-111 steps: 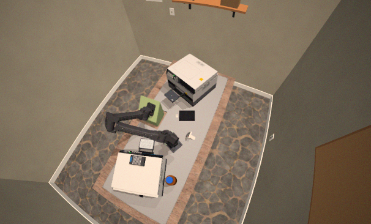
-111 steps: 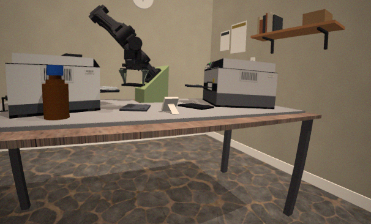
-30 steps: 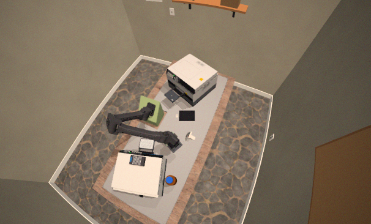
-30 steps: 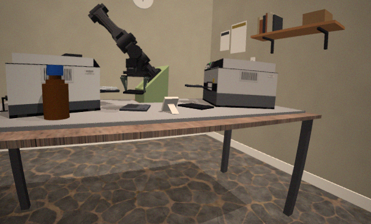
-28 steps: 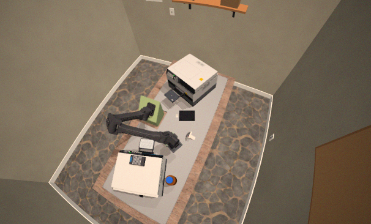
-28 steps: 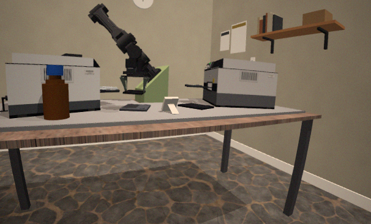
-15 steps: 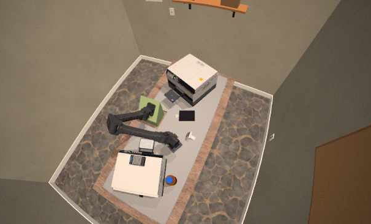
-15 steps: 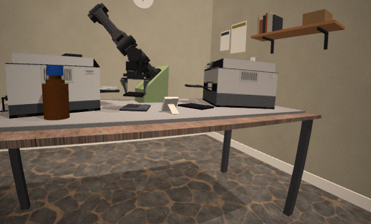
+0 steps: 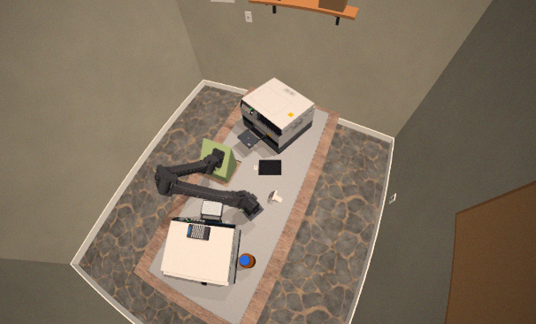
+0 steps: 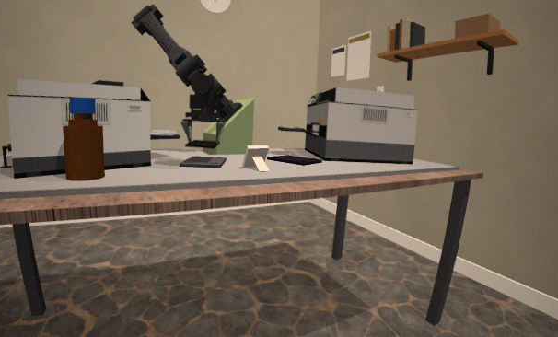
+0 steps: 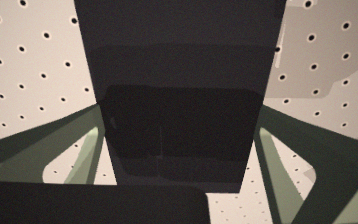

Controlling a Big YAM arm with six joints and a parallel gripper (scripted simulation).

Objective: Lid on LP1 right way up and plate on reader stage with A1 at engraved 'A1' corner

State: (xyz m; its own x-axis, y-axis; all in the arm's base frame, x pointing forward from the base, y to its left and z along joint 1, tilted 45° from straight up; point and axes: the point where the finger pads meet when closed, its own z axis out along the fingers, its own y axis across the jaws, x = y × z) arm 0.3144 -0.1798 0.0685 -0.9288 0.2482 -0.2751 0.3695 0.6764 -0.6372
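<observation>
Now: hand 6 cm above the grey pad. Round my hand: lidded white well plate: 19 cm behind, 13 cm to the right, 2 cm above; then black pad: 33 cm to the left, 6 cm below; then dark lid: right at my hand.
</observation>
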